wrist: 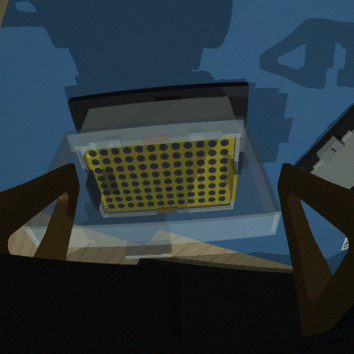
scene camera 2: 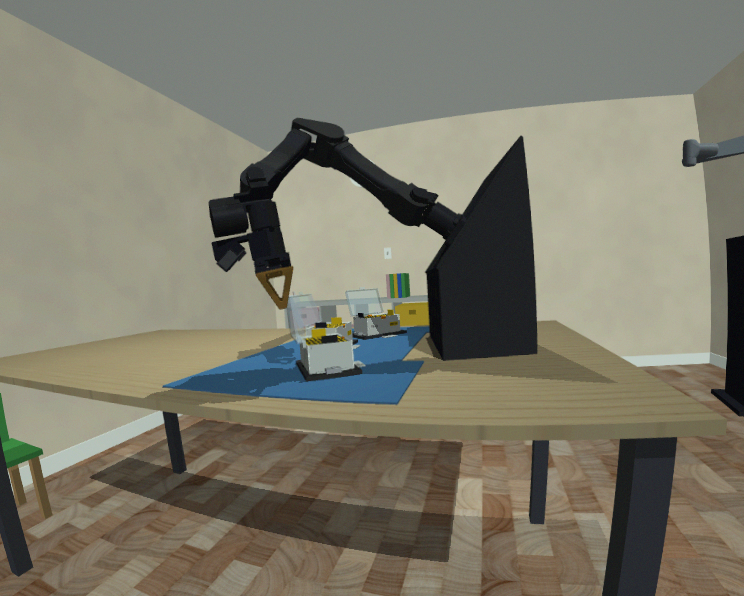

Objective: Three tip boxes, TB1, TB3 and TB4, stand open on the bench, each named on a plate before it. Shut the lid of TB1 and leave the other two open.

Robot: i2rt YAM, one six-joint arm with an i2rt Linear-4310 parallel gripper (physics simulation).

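Places are measured from the arm's base along level axes (x left, y down, z back), in millimetres.
Where they show: gripper, between the fingertips: (wrist: 177,174) (scene camera 2: 283,306); arm's base, origin of its link: (scene camera 2: 457,229).
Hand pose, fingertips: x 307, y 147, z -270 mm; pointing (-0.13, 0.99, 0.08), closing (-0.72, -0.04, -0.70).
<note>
Each offset is from my fingertips to the top centre of the thing. "spot": to the spot under its first point. Level surfaces: height alone.
A white tip box @[dx -54, dy +64, dz +70 mm] (scene camera 2: 327,358) with yellow-and-black contents stands nearest in the scene view; a second box @[spot: dx -237, dy +80, dz -26 mm] (scene camera 2: 342,329) is partly hidden behind it, and a third box @[dx -459, dy +64, dz -40 mm] (scene camera 2: 376,324) is further back with its clear lid @[spot: dx -504, dy +26, dz -114 mm] (scene camera 2: 364,301) raised. A clear raised lid @[spot: dx -215, dy +35, dz -138 mm] (scene camera 2: 302,313) shows by the nearer two. In the wrist view, one tip box with a yellow rack (wrist: 165,175) lies centrally below, its clear lid (wrist: 225,228) open towards the camera. Part of another box @[spot: dx -185, dy +97, dz -55 mm] (wrist: 341,166) shows at right. No name is readable. My gripper (scene camera 2: 283,305) (wrist: 177,174) is open and empty, above the lids' height.
The boxes stand on a blue mat @[dy +130 mm] (scene camera 2: 217,379) (wrist: 30,65) on the wooden table @[dy +133 mm] (scene camera 2: 496,409). The black arm mount (scene camera 2: 487,279) stands right of the mat. Behind the table are coloured books (scene camera 2: 398,285) and a yellow drawer (scene camera 2: 412,314).
</note>
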